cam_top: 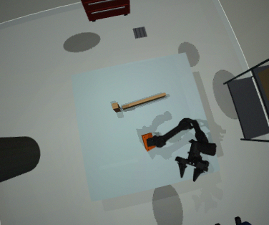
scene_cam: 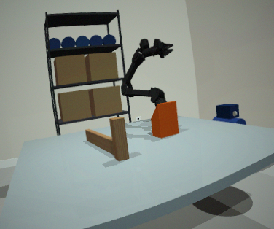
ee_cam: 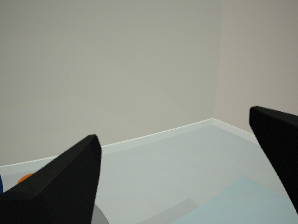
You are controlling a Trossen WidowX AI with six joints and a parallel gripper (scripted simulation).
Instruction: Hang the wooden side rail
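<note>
Now: gripper tip 56 cm short of the wooden headboard post, 45 cm above it and 36 cm to the right of it.
</note>
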